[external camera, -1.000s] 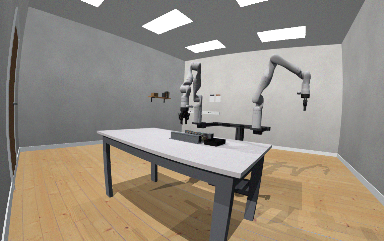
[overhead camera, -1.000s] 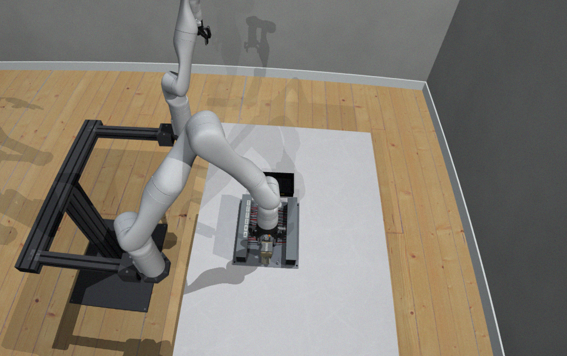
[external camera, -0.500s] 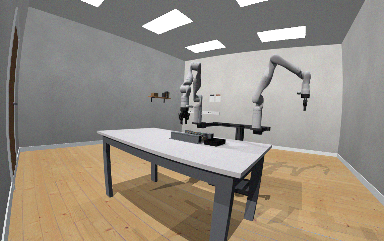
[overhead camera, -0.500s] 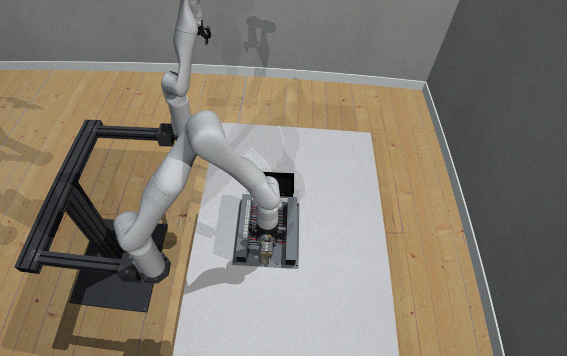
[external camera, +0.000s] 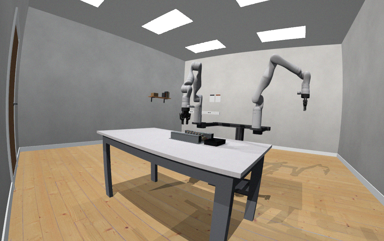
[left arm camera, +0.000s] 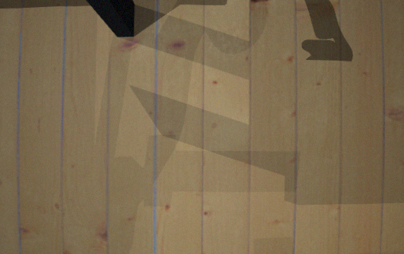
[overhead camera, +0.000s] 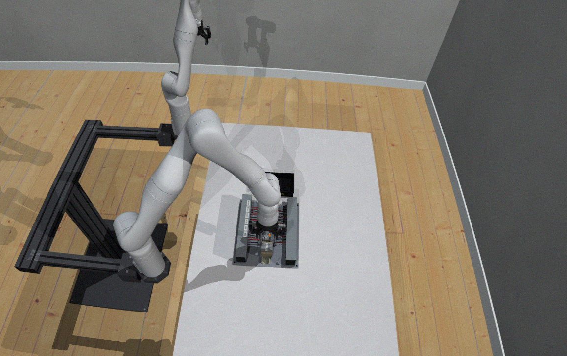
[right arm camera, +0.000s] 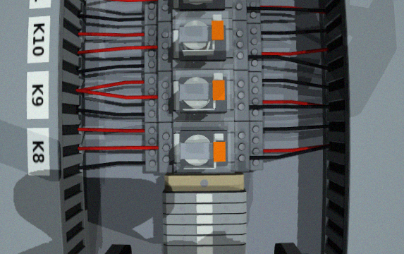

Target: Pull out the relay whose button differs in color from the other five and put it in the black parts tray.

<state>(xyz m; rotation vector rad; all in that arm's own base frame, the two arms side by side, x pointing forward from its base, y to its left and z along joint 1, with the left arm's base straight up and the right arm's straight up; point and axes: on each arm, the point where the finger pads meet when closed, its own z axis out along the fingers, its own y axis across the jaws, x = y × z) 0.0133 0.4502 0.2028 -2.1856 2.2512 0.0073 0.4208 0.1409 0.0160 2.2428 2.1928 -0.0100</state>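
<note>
Now: right hand 20 cm to the right of the green-button relay and 9 cm above it. Also, from my right hand: relay panel (11 cm below, 9 cm to the left); then black parts tray (34 cm to the left, 12 cm below, 3 cm ahead).
</note>
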